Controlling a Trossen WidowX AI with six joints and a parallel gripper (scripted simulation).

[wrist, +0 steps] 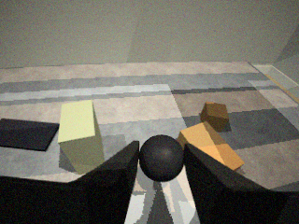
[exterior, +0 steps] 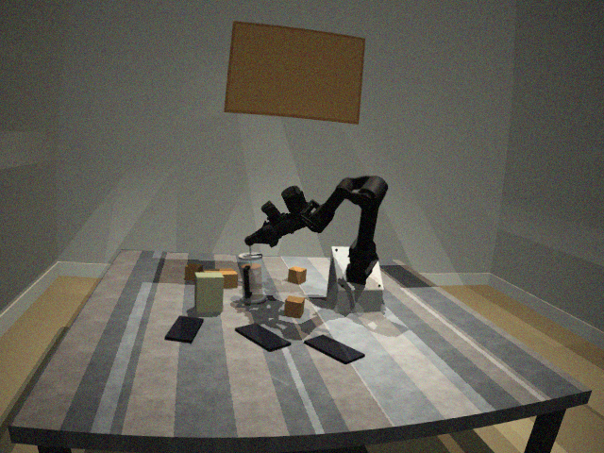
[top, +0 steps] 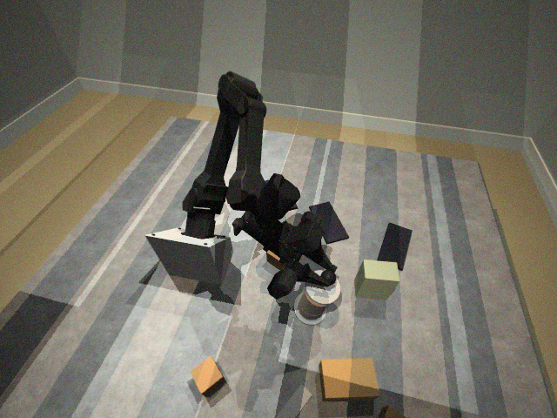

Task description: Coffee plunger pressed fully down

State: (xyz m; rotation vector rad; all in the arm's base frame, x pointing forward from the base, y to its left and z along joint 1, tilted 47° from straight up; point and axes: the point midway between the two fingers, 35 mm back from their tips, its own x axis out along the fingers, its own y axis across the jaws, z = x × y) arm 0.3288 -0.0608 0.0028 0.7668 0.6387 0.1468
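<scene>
My gripper tip is now 1 cm past the coffee press, 2 cm to the right of it and 10 cm above it.
</scene>
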